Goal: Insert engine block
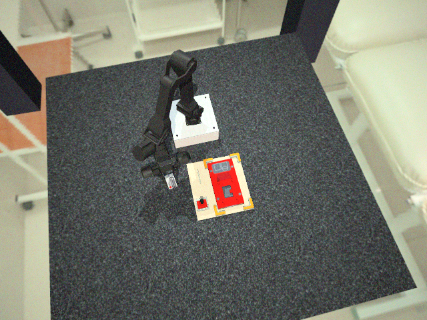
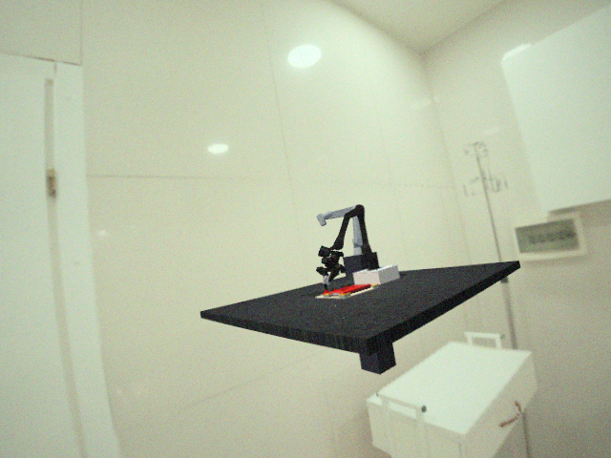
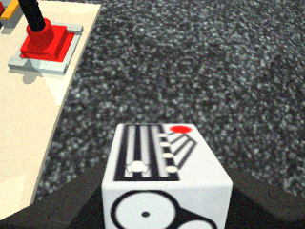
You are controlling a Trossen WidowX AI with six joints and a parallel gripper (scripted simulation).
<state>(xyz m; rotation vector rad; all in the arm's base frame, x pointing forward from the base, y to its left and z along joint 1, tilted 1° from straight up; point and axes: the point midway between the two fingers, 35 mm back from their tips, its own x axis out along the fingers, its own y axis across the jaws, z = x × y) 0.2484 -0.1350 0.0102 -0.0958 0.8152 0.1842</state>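
Right now my gripper tip is 1 cm below the engine block and 1 cm past it.
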